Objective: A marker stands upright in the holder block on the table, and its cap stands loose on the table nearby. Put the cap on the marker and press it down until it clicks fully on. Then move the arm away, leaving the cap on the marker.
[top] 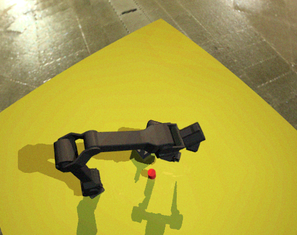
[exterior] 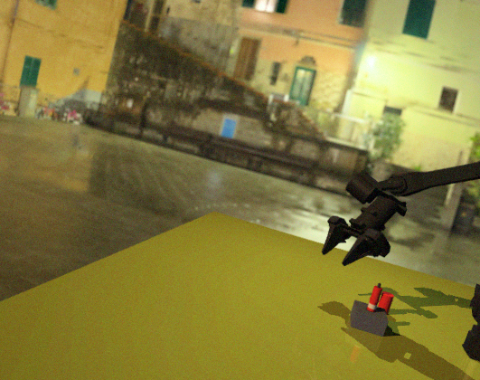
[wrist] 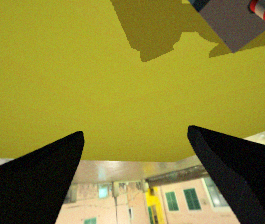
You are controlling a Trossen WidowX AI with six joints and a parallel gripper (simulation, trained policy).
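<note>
My gripper tip is 160 mm past the red cap, 80 mm above it and 60 mm to the left of it. The rest, counted from my gripper tip: grey holder block (110 mm behind, 90 mm below, 50 mm to the left).
</note>
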